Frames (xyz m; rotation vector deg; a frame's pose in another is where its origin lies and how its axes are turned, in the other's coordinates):
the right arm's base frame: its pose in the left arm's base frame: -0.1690 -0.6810 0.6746 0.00 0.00 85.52
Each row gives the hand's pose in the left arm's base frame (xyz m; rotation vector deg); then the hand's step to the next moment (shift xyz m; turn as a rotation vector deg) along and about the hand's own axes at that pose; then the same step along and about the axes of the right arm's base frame.
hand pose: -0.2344 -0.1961 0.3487 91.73 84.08 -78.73
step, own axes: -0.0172 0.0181 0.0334 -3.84 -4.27 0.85
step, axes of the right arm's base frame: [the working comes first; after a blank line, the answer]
step, axes of the left arm's base frame: 0.0091 -0.0407 0.0013 -3.80 -1.14 4.23

-0.0398 -0.0123 0.0013 -1.43 3.70 4.23
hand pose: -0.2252 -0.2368 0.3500 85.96 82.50 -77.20
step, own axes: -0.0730 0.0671 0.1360 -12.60 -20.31 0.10
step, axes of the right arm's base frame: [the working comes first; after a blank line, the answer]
step, axes of the left arm's base frame: 0.0430 -0.1614 0.0210 -17.94 -0.06 15.80

-0.1575 -0.0555 0.0210 -1.46 17.88 15.80
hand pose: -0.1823 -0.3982 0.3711 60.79 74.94 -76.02
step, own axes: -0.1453 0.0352 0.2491 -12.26 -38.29 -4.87
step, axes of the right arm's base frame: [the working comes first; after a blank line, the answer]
step, axes of the left arm's base frame: 0.0686 -0.2396 0.1493 -35.91 4.31 18.21

-0.2335 -0.0871 0.1493 1.50 36.14 18.21
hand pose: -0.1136 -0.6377 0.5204 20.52 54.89 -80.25
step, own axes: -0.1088 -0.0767 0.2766 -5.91 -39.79 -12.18
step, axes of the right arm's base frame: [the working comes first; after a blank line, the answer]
step, axes of the left arm's base frame: 0.0381 -0.1423 0.2693 -40.59 5.08 9.65

-0.1389 -0.0491 0.2693 1.90 40.86 9.65
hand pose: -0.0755 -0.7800 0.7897 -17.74 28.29 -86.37
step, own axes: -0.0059 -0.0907 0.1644 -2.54 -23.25 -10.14
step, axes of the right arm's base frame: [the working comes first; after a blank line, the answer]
step, axes of the left arm's base frame: 0.0020 -0.0164 0.1871 -25.21 2.39 2.91

-0.0162 -0.0032 0.1871 0.41 25.32 2.91
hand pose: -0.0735 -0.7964 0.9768 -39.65 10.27 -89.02
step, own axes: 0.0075 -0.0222 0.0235 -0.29 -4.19 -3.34
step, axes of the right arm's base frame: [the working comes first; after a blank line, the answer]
step, axes of the left arm's base frame: -0.0063 0.0026 0.0325 -5.33 -0.17 -0.63

0.0021 0.0064 0.0325 -0.59 5.30 -0.63
